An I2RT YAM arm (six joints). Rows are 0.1 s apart.
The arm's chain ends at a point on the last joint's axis. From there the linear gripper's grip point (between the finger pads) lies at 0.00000 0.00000 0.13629 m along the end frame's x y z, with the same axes.
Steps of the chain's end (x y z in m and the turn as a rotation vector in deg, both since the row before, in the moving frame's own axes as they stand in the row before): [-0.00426, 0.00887, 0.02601, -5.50, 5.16, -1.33]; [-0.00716, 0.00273, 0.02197, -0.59, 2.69, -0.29]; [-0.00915, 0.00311, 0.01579, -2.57, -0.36, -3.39]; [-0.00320, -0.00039, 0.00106, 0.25, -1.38, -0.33]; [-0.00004, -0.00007, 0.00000, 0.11, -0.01, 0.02]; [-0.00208, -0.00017, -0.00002, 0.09, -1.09, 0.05]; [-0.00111, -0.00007, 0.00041, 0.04, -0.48, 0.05]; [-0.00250, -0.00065, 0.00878, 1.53, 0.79, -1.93]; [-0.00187, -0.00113, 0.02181, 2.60, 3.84, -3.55]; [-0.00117, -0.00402, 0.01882, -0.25, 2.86, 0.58]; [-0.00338, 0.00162, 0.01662, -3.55, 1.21, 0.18]
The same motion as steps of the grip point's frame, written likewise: [0.00813, 0.02177, 0.02483, -5.50, 5.16, -1.33]; [-0.00076, 0.00412, 0.02181, -0.59, 2.69, -0.29]; [-0.00982, 0.00924, 0.01565, -2.57, -0.36, -3.39]; [-0.00648, -0.00098, 0.00102, 0.25, -1.38, -0.33]; [-0.00006, -0.00033, 0.00000, 0.11, -0.01, 0.02]; [-0.00467, -0.00039, -0.00004, 0.09, -1.09, 0.05]; [-0.00225, -0.00017, 0.00041, 0.04, -0.48, 0.05]; [-0.00068, -0.00432, 0.00872, 1.53, 0.79, -1.93]; [0.00706, -0.00759, 0.02136, 2.60, 3.84, -3.55]; [0.00563, -0.00339, 0.01865, -0.25, 2.86, 0.58]; [-0.00052, 0.01006, 0.01633, -3.55, 1.21, 0.18]
